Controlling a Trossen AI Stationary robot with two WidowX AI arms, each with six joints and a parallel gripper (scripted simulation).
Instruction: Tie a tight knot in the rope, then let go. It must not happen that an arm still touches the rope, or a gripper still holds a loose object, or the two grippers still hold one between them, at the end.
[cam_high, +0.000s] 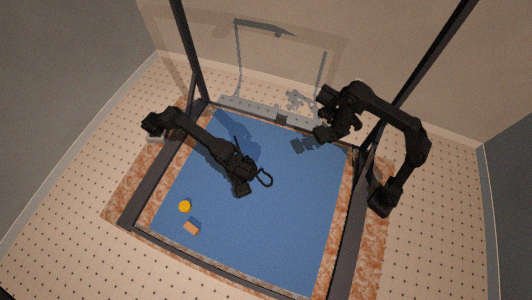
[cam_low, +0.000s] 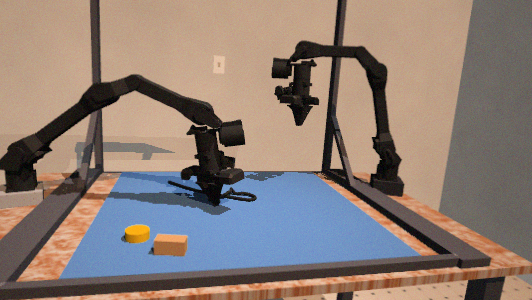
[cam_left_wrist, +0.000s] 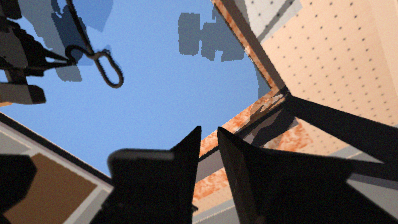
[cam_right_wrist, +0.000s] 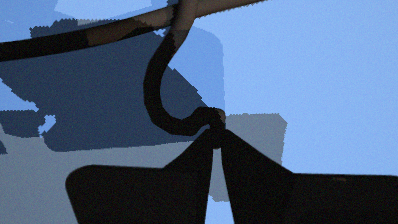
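My right hand is 6 cm to the right of the blue mat and 4 cm above it. The rest, counted from my right hand: yellow disc (19 cm to the right, 18 cm ahead, 3 cm below); orange block (25 cm ahead, 12 cm to the right, 2 cm below).
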